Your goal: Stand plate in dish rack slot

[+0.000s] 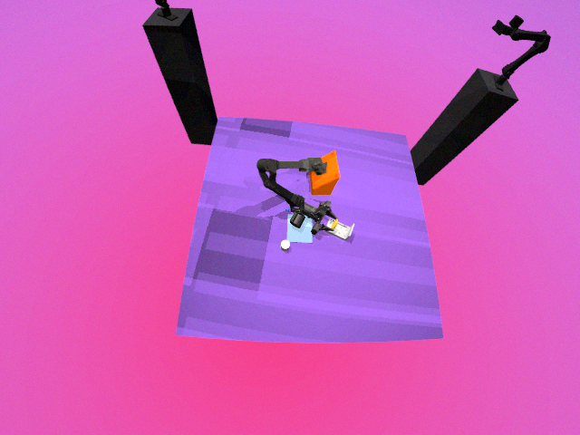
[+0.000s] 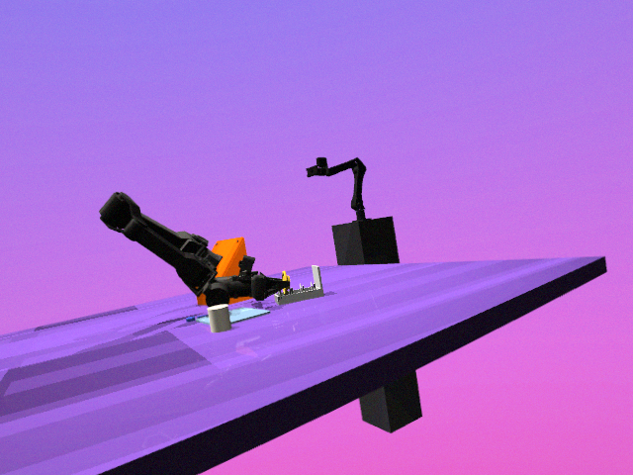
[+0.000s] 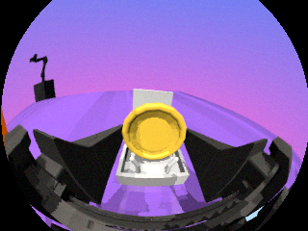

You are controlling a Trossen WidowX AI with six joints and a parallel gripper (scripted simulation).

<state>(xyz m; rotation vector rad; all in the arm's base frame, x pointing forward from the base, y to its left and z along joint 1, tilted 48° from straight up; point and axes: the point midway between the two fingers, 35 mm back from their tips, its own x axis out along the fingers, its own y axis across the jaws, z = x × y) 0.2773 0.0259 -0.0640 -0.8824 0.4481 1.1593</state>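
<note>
The plate is 1 cm to the right of my gripper tip. Round my gripper tip: white cylinder: 13 cm ahead, 25 cm to the right, 2 cm below; pale blue mat: 2 cm ahead, 18 cm to the right, 5 cm below; dish rack: 1 cm ahead, 2 cm to the left, 3 cm below.
</note>
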